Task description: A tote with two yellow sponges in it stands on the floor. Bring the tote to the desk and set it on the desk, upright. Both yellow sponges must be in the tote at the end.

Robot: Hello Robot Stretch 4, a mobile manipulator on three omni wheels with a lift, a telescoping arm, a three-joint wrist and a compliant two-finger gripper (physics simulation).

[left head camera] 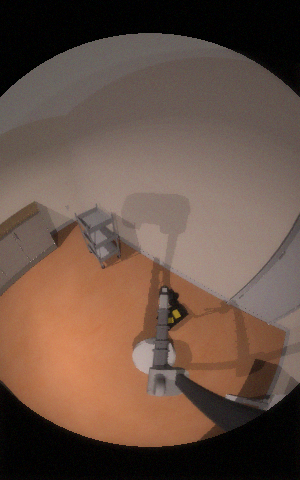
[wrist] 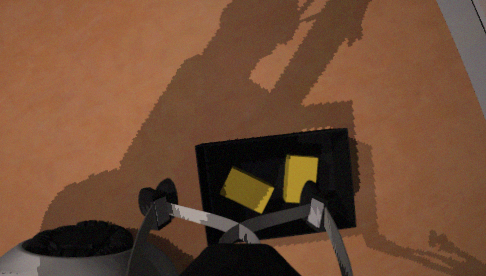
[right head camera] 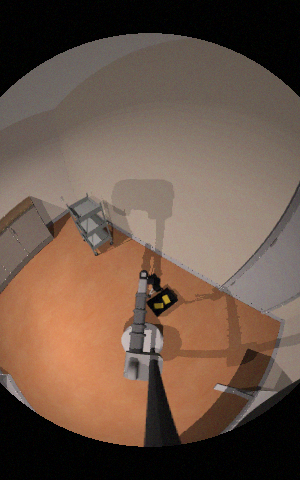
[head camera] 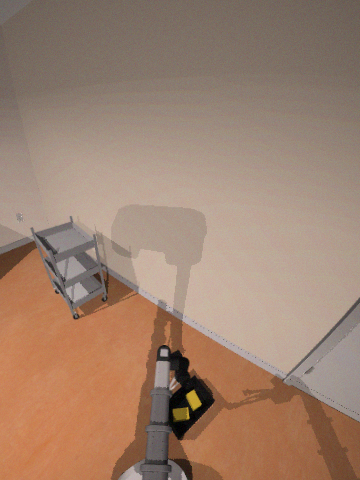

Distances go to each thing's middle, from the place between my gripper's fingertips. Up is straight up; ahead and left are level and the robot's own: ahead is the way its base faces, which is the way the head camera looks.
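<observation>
Black tote (head camera: 178, 400): 320 mm below my hand and 90 mm to the right of it.
</observation>
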